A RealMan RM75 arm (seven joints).
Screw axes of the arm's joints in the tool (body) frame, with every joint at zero. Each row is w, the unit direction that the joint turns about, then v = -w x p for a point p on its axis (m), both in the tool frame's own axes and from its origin. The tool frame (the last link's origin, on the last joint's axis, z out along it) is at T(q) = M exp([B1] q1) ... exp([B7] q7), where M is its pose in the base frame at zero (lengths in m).
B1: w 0 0 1 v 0 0 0
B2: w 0 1 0 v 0.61 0 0
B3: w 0 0 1 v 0 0 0
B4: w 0 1 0 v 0.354 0 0
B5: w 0 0 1 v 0 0 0
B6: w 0 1 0 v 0.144 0 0
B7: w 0 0 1 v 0 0 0
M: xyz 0 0 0.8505 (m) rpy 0 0 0 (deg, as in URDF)
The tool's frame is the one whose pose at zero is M.
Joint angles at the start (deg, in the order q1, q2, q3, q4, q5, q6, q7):
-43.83 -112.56 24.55 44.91 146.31 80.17 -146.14
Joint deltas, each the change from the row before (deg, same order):
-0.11 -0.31 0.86 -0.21 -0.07 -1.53 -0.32
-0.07 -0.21 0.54 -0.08 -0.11 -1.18 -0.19
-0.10 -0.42 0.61 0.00 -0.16 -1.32 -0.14
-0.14 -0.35 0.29 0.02 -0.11 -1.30 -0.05
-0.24 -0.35 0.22 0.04 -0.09 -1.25 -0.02
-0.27 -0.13 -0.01 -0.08 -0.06 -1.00 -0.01
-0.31 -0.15 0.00 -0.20 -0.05 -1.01 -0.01
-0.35 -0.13 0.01 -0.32 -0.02 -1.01 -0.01
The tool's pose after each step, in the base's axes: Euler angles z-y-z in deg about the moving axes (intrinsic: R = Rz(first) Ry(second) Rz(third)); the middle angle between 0 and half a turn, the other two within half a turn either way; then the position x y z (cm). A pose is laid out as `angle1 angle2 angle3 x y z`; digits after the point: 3 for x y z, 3 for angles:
99.708 149.261 -163.756 -27.465 41.328 8.216
100.334 148.629 -163.092 -27.428 41.546 8.061
100.749 147.984 -162.512 -27.309 41.779 7.771
100.980 147.125 -162.159 -27.212 42.036 7.604
101.048 146.265 -161.868 -27.042 42.328 7.453
101.016 145.454 -161.790 -26.916 42.606 7.447
100.944 144.758 -161.776 -26.773 42.880 7.372
100.894 144.160 -161.753 -26.624 43.151 7.260

